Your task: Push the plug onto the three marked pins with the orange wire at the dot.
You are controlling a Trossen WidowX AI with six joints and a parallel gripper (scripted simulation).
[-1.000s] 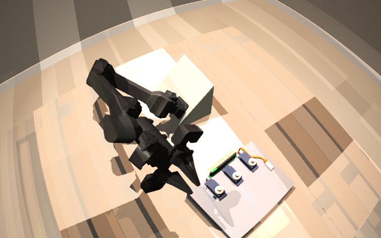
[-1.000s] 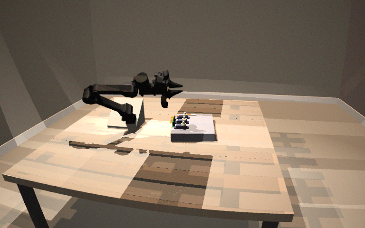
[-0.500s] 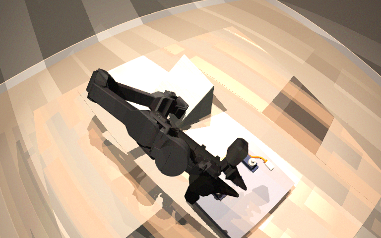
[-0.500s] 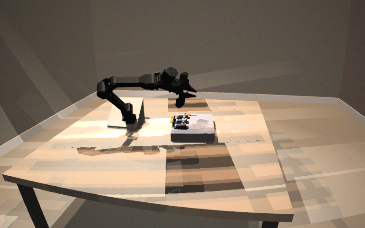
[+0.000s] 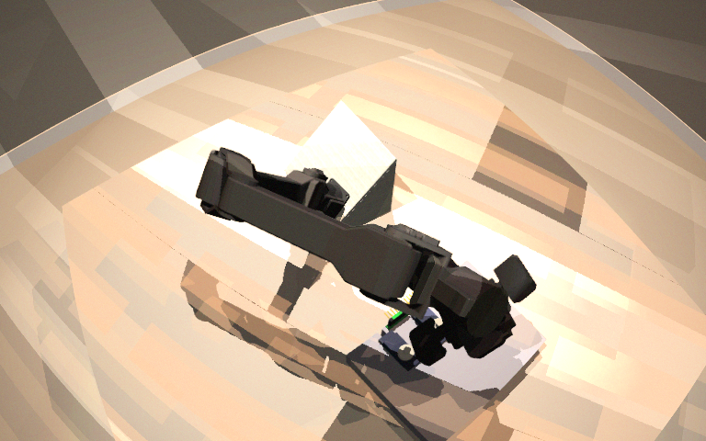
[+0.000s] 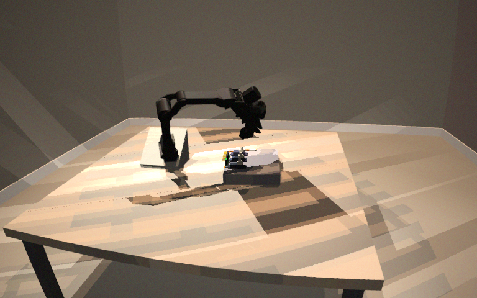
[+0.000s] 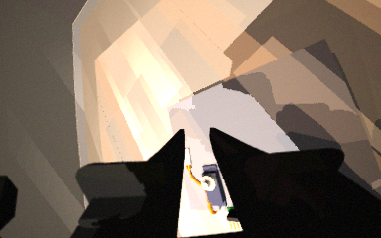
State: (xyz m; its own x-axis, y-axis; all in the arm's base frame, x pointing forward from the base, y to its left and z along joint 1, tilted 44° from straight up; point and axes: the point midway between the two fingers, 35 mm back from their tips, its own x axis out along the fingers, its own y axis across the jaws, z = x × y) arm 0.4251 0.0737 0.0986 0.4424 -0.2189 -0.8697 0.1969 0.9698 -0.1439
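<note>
Now: the printed holder 160 mm below my gripper tip and 10 mm to the right of it.
</note>
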